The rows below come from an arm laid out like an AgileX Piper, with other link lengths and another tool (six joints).
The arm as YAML. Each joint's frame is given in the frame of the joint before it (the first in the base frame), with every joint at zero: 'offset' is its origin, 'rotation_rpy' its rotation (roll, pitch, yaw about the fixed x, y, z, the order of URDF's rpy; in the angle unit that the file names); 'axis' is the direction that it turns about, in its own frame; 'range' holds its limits. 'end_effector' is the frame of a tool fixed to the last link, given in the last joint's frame.
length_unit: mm
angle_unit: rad
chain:
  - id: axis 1
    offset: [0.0, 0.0, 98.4]
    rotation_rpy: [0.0, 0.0, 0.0]
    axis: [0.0, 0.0, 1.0]
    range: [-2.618, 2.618]
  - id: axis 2
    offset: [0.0, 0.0, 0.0]
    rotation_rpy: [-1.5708, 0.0, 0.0]
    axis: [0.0, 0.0, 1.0]
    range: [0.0, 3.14]
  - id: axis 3
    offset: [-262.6, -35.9, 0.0]
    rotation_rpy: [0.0, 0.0, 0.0]
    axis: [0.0, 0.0, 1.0]
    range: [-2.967, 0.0]
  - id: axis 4
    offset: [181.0, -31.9, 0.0]
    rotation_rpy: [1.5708, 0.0, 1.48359]
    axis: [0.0, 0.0, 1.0]
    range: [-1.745, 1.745]
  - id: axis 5
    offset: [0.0, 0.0, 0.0]
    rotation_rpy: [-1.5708, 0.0, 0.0]
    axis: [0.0, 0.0, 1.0]
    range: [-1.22, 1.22]
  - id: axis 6
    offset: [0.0, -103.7, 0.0]
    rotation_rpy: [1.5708, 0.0, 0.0]
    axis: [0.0, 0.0, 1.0]
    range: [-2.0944, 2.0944]
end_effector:
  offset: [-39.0, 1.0, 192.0]
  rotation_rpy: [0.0, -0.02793, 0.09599]
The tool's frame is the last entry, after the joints.
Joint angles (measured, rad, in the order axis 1, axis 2, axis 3, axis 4, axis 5, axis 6), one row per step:
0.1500 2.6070 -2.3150 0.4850 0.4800 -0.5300
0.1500 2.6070 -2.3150 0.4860 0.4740 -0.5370
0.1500 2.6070 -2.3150 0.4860 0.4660 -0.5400
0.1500 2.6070 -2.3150 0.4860 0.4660 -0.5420
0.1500 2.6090 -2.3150 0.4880 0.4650 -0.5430
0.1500 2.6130 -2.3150 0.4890 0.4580 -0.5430
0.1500 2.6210 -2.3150 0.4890 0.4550 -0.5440
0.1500 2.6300 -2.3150 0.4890 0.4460 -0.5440
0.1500 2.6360 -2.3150 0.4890 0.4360 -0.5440
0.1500 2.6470 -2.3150 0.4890 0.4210 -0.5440
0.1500 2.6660 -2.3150 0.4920 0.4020 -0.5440
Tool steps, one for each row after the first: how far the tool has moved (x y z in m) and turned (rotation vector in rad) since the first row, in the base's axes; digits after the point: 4 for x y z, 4 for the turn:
0.0009 -0.0003 0.0014 -0.0040 -0.0075 0.0011
0.0022 -0.0010 0.0032 -0.0060 -0.0156 -0.0008
0.0022 -0.0010 0.0032 -0.0075 -0.0162 0.0003
0.0023 -0.0009 0.0021 -0.0066 -0.0152 0.0000
0.0032 -0.0016 0.0010 -0.0060 -0.0173 -0.0034
0.0032 -0.0019 -0.0038 -0.0078 -0.0124 -0.0042
0.0042 -0.0030 -0.0080 -0.0089 -0.0114 -0.0083
0.0055 -0.0041 -0.0099 -0.0096 -0.0144 -0.0129
0.0072 -0.0059 -0.0142 -0.0110 -0.0168 -0.0197
0.0090 -0.0080 -0.0229 -0.0107 -0.0145 -0.0291

